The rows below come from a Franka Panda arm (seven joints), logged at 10 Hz.
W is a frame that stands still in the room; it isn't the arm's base.
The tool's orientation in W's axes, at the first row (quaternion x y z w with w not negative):
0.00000, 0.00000, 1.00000, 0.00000
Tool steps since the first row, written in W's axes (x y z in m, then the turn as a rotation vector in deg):
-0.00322, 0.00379, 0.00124, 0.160, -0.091, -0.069
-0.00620, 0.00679, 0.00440, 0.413, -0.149, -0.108
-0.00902, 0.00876, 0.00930, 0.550, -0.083, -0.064
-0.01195, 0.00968, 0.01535, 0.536, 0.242, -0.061
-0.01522, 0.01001, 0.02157, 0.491, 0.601, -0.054
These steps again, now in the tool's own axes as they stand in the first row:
0.00322, -0.00379, 0.00124, -0.160, 0.091, -0.069
0.00620, -0.00679, 0.00440, -0.413, 0.149, -0.108
0.00902, -0.00876, 0.00930, -0.550, 0.083, -0.064
0.01195, -0.00968, 0.01535, -0.536, -0.242, -0.061
0.01522, -0.01001, 0.02157, -0.491, -0.601, -0.054

